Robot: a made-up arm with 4 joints.
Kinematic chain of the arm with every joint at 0, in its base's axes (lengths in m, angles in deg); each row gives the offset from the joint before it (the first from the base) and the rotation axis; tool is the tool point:
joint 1: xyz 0 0 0.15 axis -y
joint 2: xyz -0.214 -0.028 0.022 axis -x
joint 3: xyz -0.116 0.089 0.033 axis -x
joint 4: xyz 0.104 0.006 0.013 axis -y
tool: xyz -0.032 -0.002 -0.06
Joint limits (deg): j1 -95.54..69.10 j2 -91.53..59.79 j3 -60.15..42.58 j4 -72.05..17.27
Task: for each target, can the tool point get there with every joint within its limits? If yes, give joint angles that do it. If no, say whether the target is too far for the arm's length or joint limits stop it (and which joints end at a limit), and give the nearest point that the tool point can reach.
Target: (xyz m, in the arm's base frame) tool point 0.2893 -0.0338 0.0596
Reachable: no: joint limits stop it (at a limit: joint 1, joint 3, joint 4) | nearest point 0.1823 -0.0309 0.3722 | short by 0.330 m
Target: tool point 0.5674 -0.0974 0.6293
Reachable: no: too far | nearest point 0.1677 -0.0445 0.4281 | short by 0.451 m
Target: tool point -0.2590 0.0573 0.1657
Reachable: yes | joints 6.30 -24.46 7.46 2.19
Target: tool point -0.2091 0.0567 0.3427
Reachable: yes | joints -39.58 11.70 21.84 -30.46
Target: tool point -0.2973 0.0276 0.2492
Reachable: yes | joints 1.85 -28.57 -9.44 -64.59
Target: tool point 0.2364 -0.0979 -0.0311
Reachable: no: joint limits stop it (at a limit: joint 1, joint 2, joint 4) | nearest point -0.0058 0.0183 -0.1034 | short by 0.278 m
